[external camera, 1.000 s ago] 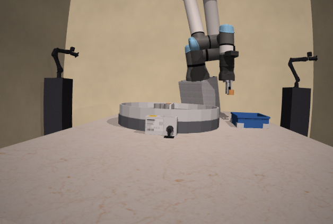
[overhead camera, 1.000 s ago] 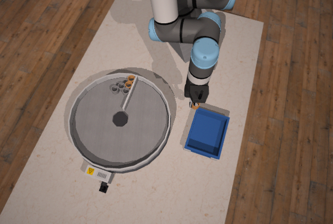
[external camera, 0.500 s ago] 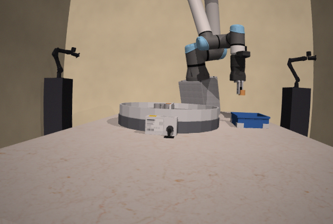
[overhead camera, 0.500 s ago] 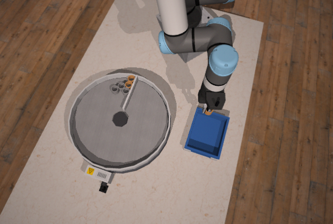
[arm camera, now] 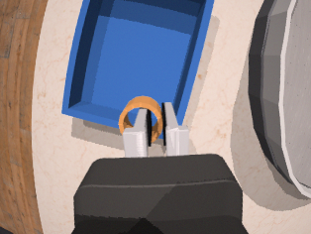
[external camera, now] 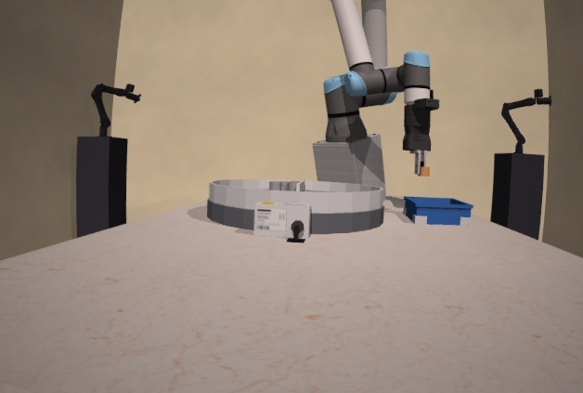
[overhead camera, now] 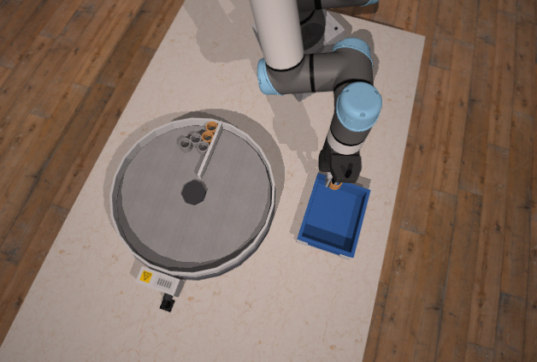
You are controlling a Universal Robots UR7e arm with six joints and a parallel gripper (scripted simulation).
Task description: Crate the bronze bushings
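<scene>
The blue crate is 5 cm ahead of my hand, 3 cm to the left of it and 11 cm below it. Also, from my hand: grey turning table: 9 cm ahead, 33 cm to the right, 8 cm below.
</scene>
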